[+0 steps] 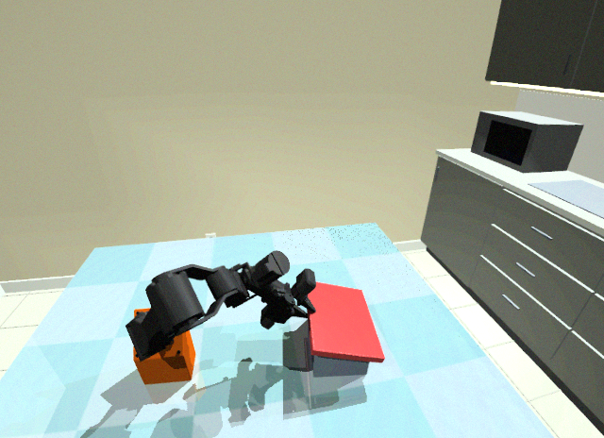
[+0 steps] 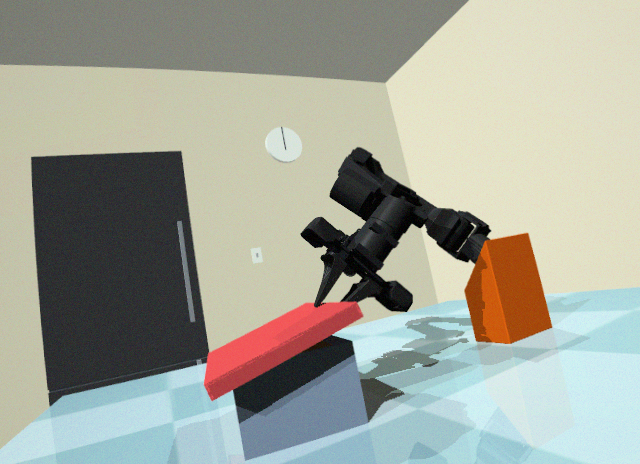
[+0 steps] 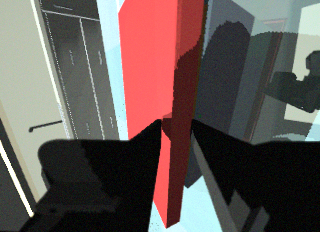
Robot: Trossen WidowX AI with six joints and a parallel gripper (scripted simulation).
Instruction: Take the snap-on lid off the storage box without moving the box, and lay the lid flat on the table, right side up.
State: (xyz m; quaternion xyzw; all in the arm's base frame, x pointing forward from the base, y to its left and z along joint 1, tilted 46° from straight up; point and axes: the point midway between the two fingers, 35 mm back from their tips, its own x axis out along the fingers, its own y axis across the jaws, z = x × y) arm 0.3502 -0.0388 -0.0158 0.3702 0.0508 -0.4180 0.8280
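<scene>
The red lid is 80 mm ahead of my gripper tip, 20 mm to the right of it and 20 mm below it. From my gripper tip the other things lie so: storage box: 80 mm below, 70 mm ahead, 10 mm to the right.
</scene>
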